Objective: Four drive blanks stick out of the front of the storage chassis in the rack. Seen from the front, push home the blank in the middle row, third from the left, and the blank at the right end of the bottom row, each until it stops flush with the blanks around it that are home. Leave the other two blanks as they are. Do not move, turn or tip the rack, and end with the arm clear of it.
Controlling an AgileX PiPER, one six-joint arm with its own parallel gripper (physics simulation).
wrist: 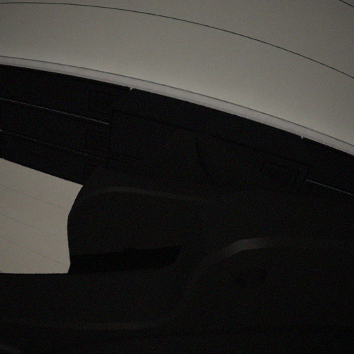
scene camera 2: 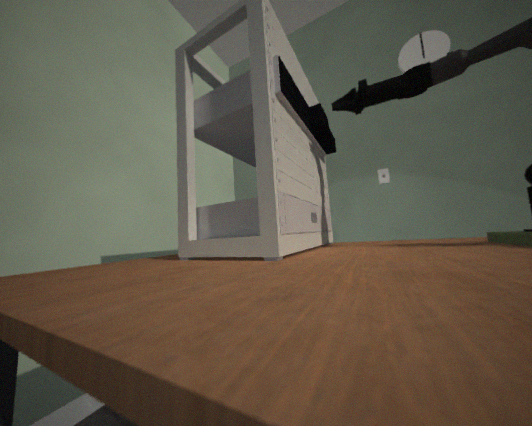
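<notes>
The black storage chassis [scene camera 2: 296, 98] [wrist: 50, 85] sits across the pale rack [scene camera 2: 267, 150] [wrist: 175, 45]. In scene camera 2 a dark block of protruding blanks [scene camera 2: 320, 121] shows toward the chassis's far end; single blanks cannot be told apart there. In the wrist view one dark blank [wrist: 145, 131] stands forward of its neighbours, partly hidden by the gripper; its exact row and column cannot be told. My gripper [scene camera 2: 335, 106] [wrist: 187, 153] looks shut, its narrow tip in front of the chassis. Scene camera 2 shows a small gap between them. The lower blanks are mostly hidden in the wrist view.
The rack stands upright on the wooden table [scene camera 2: 300, 320]. The arm [scene camera 2: 450, 67] reaches in from the upper right. A green slab [scene camera 2: 510, 238] lies at the table's right, with a dark object [scene camera 2: 530, 200] above it. A socket [scene camera 2: 383, 176] and a round clock-like disc [scene camera 2: 415, 50] are on the wall.
</notes>
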